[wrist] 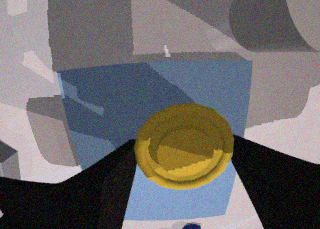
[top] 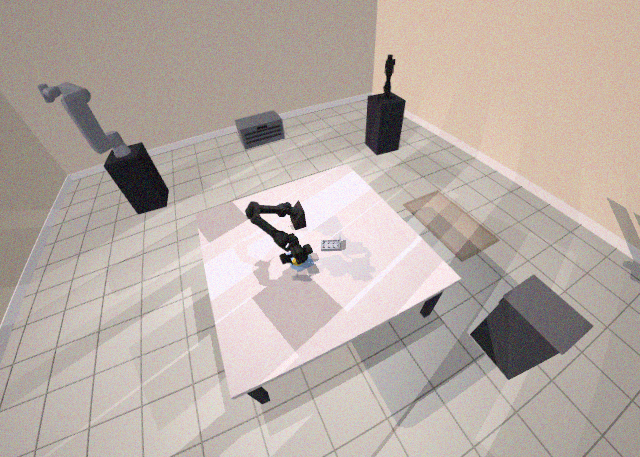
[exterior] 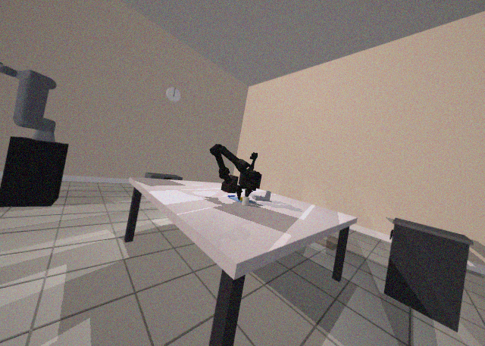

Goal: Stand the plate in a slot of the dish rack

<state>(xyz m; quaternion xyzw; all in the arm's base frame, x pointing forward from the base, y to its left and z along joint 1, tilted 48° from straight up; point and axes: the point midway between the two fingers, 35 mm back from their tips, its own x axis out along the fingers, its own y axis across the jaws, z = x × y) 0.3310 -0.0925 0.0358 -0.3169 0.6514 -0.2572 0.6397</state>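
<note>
My gripper tip is now 20 mm to the right of the blue mat, 20 mm past it and 10 mm above it. Also, from my gripper tip: blue spoon (130 mm behind, 10 mm below); white cup (90 mm ahead, 50 mm to the right, 20 mm above); yellow plate (10 mm above).
</note>
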